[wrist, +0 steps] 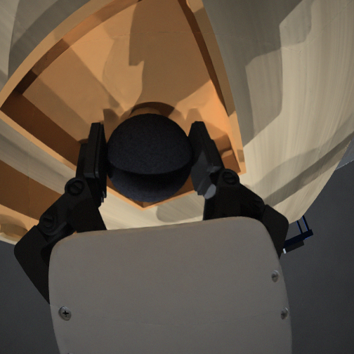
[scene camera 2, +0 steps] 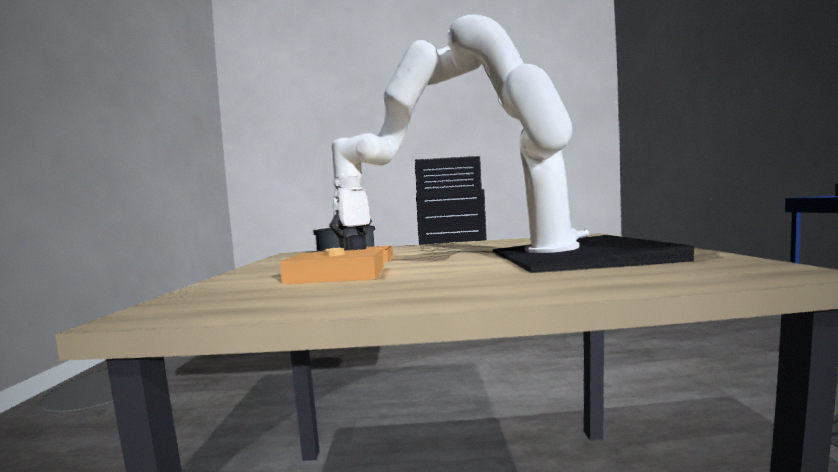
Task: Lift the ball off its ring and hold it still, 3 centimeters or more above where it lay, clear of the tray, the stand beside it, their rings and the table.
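Pixels of known places: arm's base, origin of the base link: [scene camera 2: 551, 248].
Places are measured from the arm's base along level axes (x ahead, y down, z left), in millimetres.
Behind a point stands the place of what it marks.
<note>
The dark ball [scene camera 2: 355, 241] @(x 467, y -38, z -185 mm) [wrist: 149, 157] is between the two black fingers of my gripper [scene camera 2: 353, 239] @(x 474, y -11, z -215 mm) [wrist: 147, 135], which is shut on it; a finger pad touches it on each side. The ball is low over the orange tray [wrist: 227, 95] [scene camera 2: 388, 253] @(x 384, y -3, z -153 mm), and part of its ring [wrist: 146, 109] shows behind it in the wrist view. Whether the ball rests on that ring is hidden. The orange stand [scene camera 2: 328, 270] @(x 526, y -7, z 64 mm) [wrist: 27, 187] is beside the tray, with its small ring [scene camera 2: 334, 252] @(x 514, y -37, z 21 mm) [wrist: 12, 229] on top.
The wooden table [scene camera 2: 445, 299] @(x 346, y 16, z 287 mm) [wrist: 295, 175] carries the tray and stand. The arm's base is on a black plate [scene camera 2: 633, 252] @(x -61, y -9, z 196 mm) to the right in the scene view. A dark round bin [scene camera 2: 324, 239] and a black drawer cabinet [scene camera 2: 450, 202] are behind the table.
</note>
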